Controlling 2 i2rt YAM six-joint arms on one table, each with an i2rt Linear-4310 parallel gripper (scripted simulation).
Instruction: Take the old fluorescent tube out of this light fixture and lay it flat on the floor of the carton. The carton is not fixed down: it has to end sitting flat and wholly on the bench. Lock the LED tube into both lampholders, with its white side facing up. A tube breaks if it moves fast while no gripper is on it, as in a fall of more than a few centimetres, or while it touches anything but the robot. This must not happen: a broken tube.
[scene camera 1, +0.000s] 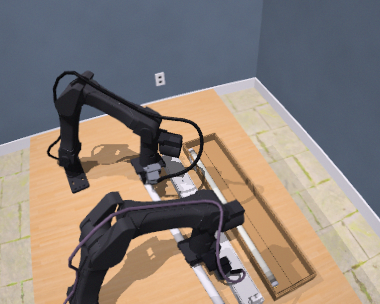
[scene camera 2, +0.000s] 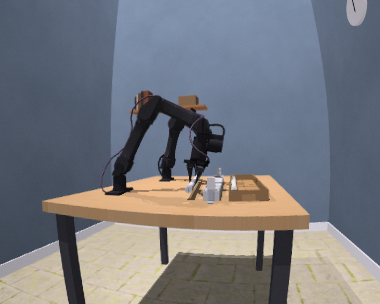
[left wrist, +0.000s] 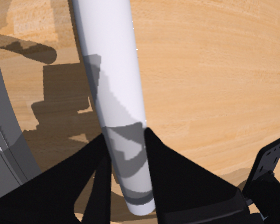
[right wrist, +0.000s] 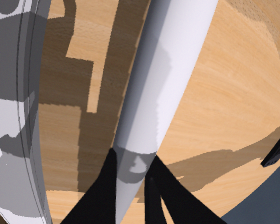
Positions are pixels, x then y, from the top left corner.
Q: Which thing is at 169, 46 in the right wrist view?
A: An LED tube.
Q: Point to my right gripper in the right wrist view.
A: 131, 157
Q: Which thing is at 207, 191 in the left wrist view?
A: My left gripper.
